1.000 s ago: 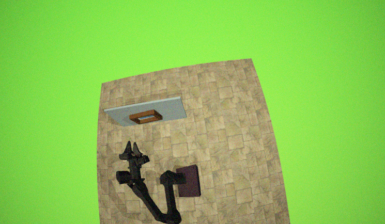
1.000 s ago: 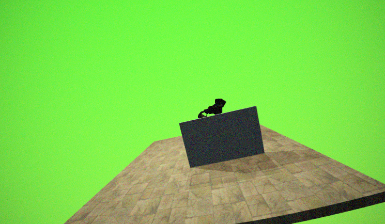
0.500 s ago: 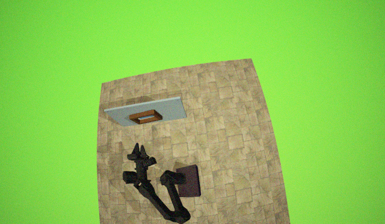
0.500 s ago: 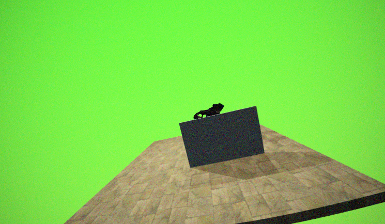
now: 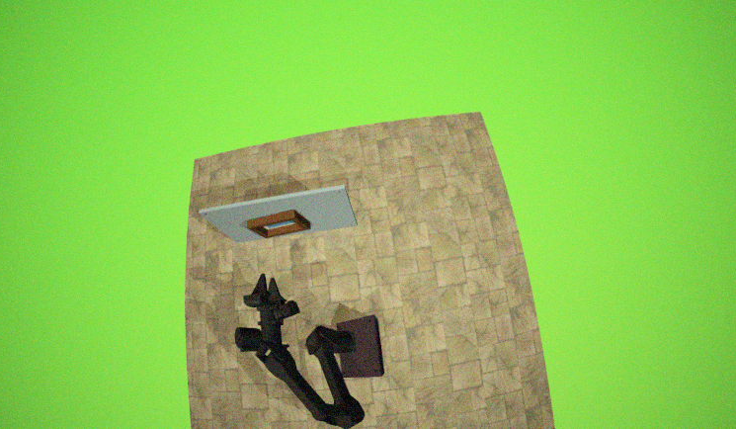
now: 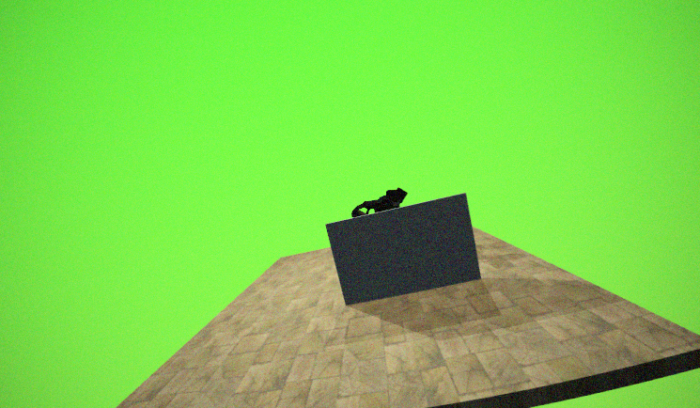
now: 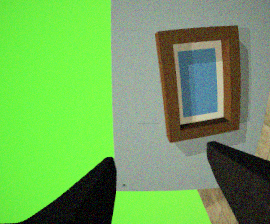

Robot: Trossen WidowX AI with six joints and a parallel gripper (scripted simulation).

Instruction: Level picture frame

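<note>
Right now the picture frame is 20 cm ahead of my gripper tip, 1 cm to the right of it and 9 cm below it. The rest, counted from my gripper tip: wall panel (21 cm ahead, 2 cm to the right, 10 cm below).
</note>
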